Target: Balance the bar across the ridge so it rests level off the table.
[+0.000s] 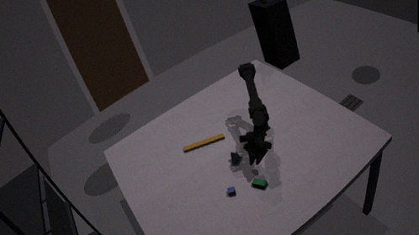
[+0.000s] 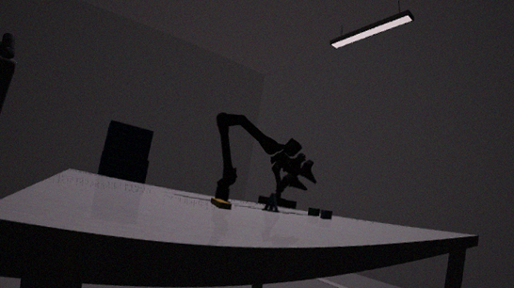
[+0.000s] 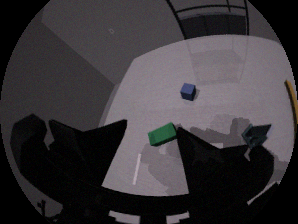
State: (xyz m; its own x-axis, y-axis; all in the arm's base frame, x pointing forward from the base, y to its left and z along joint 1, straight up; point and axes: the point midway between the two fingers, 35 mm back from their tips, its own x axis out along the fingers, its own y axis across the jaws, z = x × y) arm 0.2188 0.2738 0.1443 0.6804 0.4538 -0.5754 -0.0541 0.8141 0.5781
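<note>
My gripper tip is 50 mm short of the yellow bar, 450 mm to the left of it and 120 mm above it. Also, from my gripper tip: blue cube: 130 mm ahead, 30 mm to the right, 110 mm below; then green block: 10 mm ahead, 30 mm to the left, 110 mm below.
</note>
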